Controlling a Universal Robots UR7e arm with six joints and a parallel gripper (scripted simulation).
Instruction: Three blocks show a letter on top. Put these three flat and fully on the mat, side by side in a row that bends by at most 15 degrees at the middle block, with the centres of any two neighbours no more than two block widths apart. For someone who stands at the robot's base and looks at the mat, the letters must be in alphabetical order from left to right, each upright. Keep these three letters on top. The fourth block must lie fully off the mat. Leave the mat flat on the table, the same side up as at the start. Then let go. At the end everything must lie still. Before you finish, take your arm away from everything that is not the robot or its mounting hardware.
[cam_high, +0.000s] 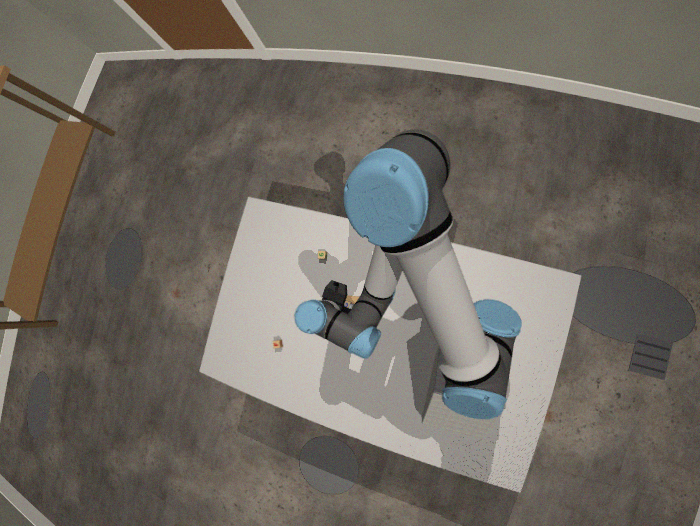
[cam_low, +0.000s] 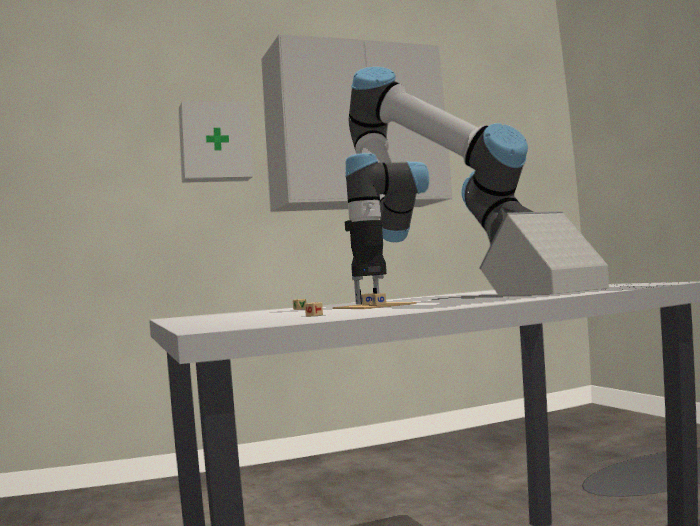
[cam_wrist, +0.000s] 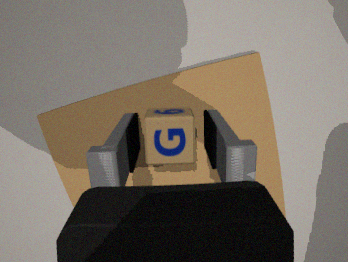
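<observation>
Right now my hand is 40 mm to the right of the tan mat, 20 mm above it and 10 mm short of it. The rest, counted from my hand: red-marked block: 230 mm ahead, 160 mm to the left, 10 mm below.
</observation>
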